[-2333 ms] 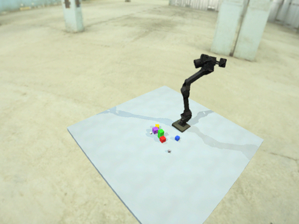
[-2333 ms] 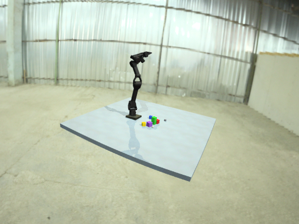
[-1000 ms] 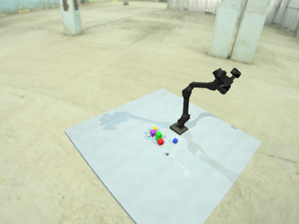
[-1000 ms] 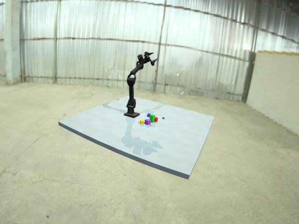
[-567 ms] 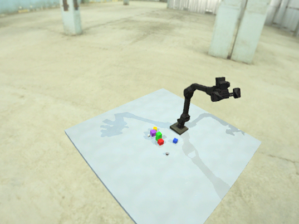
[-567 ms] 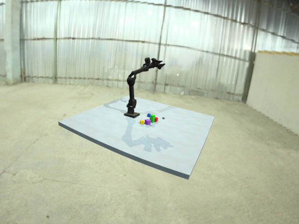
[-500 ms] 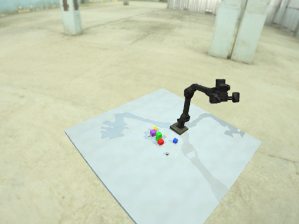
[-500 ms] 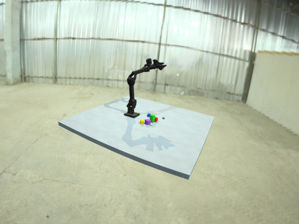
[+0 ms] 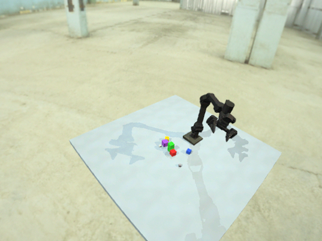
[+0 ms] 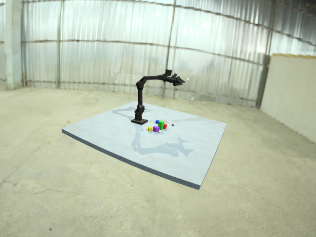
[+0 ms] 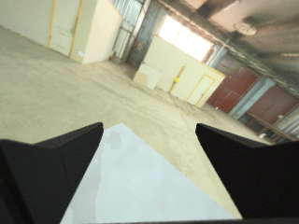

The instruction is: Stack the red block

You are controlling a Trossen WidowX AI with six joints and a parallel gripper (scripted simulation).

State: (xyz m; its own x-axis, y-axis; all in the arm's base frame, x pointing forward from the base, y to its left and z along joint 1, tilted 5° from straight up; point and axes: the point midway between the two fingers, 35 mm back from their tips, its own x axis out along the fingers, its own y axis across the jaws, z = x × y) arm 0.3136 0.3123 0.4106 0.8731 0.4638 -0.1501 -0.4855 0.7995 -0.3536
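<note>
Right now my gripper tip is 400 mm above the red block, 340 mm to the left of it and 40 mm past it. Also, from my gripper tip: small grey object (410 mm below, 220 mm to the right, 10 mm ahead); then purple block (450 mm to the right, 400 mm below, 60 mm behind); then blue block (400 mm below, 270 mm to the right, 140 mm behind).
</note>
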